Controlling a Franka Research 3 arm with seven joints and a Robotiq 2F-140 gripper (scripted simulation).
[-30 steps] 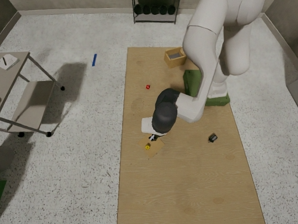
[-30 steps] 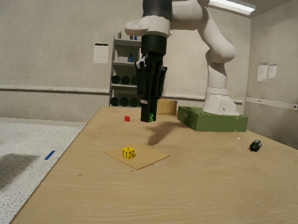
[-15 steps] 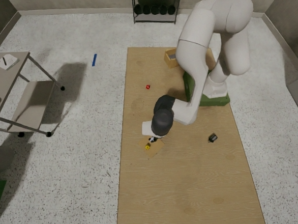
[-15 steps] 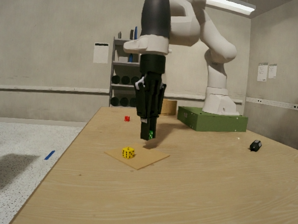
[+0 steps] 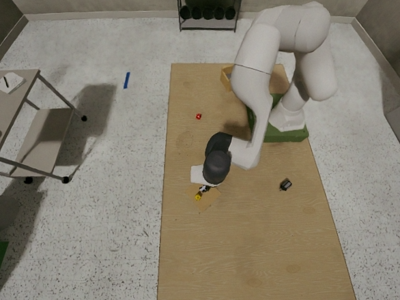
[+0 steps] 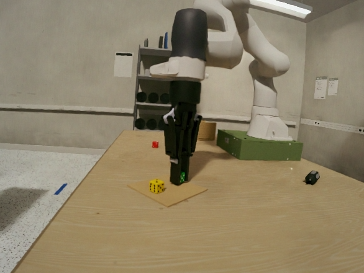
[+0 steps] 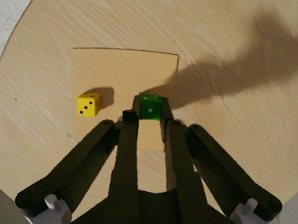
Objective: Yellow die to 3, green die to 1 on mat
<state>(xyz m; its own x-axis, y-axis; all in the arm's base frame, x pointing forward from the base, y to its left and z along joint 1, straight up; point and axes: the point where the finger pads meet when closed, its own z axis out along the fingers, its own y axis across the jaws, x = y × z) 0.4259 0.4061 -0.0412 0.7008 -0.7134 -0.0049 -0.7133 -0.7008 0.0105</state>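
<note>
Now: the green die 2 cm below my hand. Round my hand: black object 42 cm behind, 3 cm below, 1 cm to the right; then tan mat 4 cm below, 3 cm to the left, 3 cm ahead; then yellow die 6 cm to the left, 6 cm ahead, 3 cm below.
</note>
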